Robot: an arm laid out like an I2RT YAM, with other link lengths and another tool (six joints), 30 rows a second.
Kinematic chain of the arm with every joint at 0, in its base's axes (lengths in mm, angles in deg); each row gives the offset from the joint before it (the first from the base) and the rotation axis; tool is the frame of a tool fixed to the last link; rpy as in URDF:
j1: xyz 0 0 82.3 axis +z
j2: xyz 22 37.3 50 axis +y
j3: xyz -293 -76.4 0 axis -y
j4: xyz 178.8 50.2 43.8 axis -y
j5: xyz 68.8 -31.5 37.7 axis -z
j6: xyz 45.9 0 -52.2 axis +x
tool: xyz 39 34 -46 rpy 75.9 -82.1 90
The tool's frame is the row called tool.
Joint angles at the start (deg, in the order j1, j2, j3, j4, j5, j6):
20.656 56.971 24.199 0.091 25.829 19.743
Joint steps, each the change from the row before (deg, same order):
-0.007 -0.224 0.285 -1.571 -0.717 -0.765
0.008 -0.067 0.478 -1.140 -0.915 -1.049
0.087 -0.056 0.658 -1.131 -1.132 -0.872
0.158 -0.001 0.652 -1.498 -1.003 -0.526
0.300 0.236 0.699 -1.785 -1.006 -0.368
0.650 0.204 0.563 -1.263 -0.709 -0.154
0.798 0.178 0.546 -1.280 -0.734 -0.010
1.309 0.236 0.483 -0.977 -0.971 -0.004
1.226 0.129 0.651 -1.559 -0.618 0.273
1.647 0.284 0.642 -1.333 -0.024 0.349
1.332 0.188 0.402 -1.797 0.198 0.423
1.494 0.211 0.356 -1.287 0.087 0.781
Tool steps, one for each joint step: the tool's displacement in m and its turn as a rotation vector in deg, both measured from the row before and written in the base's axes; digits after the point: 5 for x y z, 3 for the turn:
-0.00347 -0.00045 -0.00156 -0.664 1.236 0.971
-0.00213 0.00029 -0.00018 -0.624 0.868 1.300
-0.00171 0.00112 0.00087 -0.286 0.711 1.472
-0.00235 0.00102 0.00026 -0.203 1.043 1.258
-0.00274 0.00132 -0.00037 -0.226 1.475 1.314
-0.00204 0.00208 0.00011 -0.058 1.008 1.301
-0.00230 0.00246 0.00017 0.067 1.017 1.380
-0.00248 0.00410 0.00035 0.270 0.913 2.065
-0.00304 0.00312 0.00052 0.146 1.113 1.533
-0.00237 0.00344 0.00051 -0.141 0.896 1.447
-0.00374 0.00145 -0.00111 -0.524 1.363 0.915
-0.00292 0.00264 -0.00034 -0.017 1.016 0.919

